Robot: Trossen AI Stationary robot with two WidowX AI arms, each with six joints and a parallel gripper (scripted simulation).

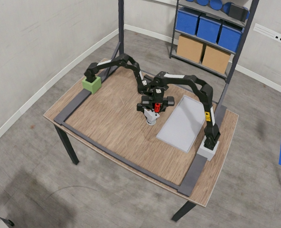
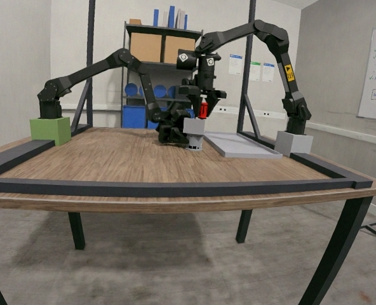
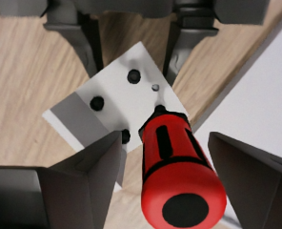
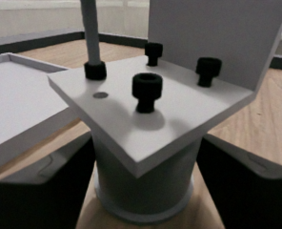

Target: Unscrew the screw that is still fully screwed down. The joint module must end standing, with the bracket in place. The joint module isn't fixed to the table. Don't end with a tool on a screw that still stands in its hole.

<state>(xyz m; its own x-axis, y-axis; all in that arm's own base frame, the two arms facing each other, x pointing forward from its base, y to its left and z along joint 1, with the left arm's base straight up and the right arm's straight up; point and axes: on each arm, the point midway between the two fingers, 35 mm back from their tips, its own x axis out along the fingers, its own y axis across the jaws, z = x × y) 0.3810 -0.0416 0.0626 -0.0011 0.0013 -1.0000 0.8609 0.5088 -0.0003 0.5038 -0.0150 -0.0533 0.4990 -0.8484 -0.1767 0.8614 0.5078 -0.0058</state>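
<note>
My left gripper is now 30 mm above the red screwdriver. The rest, counted from my left hand: grey joint module 10 mm ahead, 20 mm to the right, 120 mm below; grey bracket 10 mm ahead, 20 mm to the right, 80 mm below; shallow grey tray 120 mm behind, 170 mm to the left, 140 mm below.
My right hand is 20 mm short of the grey joint module and 20 mm to the right of it. Round my right hand: grey bracket: 20 mm ahead, 20 mm to the left, 40 mm above; then red screwdriver: 10 mm ahead, 40 mm to the left, 90 mm above; then shallow grey tray: 100 mm behind, 210 mm to the left, 30 mm below.
</note>
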